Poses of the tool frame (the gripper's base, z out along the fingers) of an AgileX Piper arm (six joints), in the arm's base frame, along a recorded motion.
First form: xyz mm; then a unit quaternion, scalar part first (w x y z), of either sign.
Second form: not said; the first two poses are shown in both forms.
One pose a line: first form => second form
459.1 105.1 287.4 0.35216 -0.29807 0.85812 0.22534 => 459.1 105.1 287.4 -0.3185 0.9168 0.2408 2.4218
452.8 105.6 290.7 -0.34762 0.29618 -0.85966 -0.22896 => 452.8 105.6 290.7 -0.3159 0.9168 0.2442 2.4315
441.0 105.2 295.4 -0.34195 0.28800 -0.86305 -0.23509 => 441.0 105.2 295.4 -0.3065 0.9184 0.2502 2.4436
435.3 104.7 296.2 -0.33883 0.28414 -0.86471 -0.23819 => 435.3 104.7 296.2 -0.3020 0.9191 0.2532 2.4502
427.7 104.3 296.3 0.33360 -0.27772 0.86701 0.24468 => 427.7 104.3 296.3 -0.2946 0.9197 0.2595 2.4614
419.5 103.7 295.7 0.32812 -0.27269 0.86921 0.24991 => 419.5 103.7 295.7 -0.2887 0.9202 0.2646 2.4730
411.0 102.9 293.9 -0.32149 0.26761 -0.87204 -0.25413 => 411.0 102.9 293.9 -0.2826 0.9209 0.2684 2.4870
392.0 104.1 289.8 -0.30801 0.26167 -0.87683 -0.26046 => 392.0 104.1 289.8 -0.2750 0.9216 0.2738 2.5154
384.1 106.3 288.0 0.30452 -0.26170 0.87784 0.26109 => 384.1 106.3 288.0 -0.2748 0.9216 0.2741 2.5227
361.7 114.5 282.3 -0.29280 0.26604 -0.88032 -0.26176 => 361.7 114.5 282.3 -0.2782 0.9207 0.2738 2.5473
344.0 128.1 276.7 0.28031 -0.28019 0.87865 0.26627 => 344.0 128.1 276.7 -0.2919 0.9153 0.2774 2.5734
